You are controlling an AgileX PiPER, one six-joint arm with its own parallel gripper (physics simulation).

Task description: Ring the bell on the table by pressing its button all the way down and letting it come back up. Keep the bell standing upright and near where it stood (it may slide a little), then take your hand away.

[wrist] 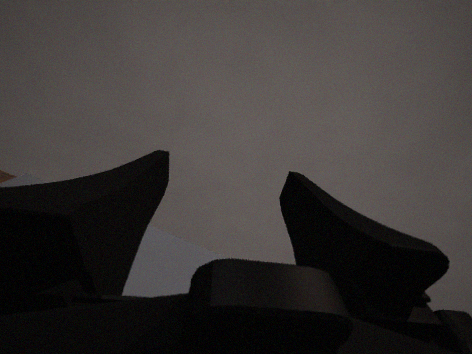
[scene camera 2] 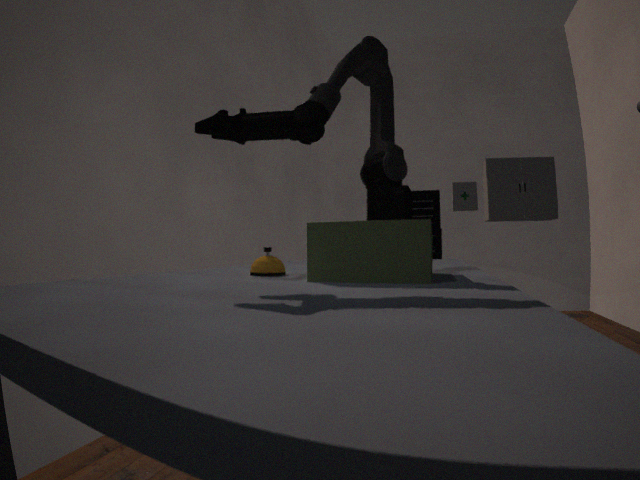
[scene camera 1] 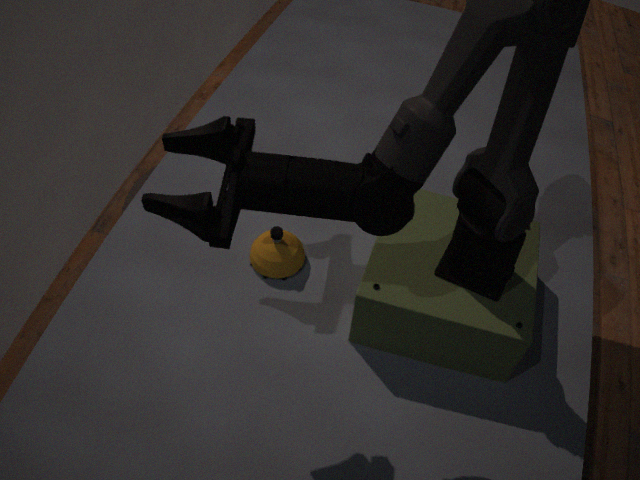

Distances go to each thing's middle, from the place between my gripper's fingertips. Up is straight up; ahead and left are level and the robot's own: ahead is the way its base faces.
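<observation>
There's the yellow dome bell (scene camera 1: 273, 259), and it's 280 mm below my hand, 180 mm to the right of it and 30 mm behind it.
</observation>
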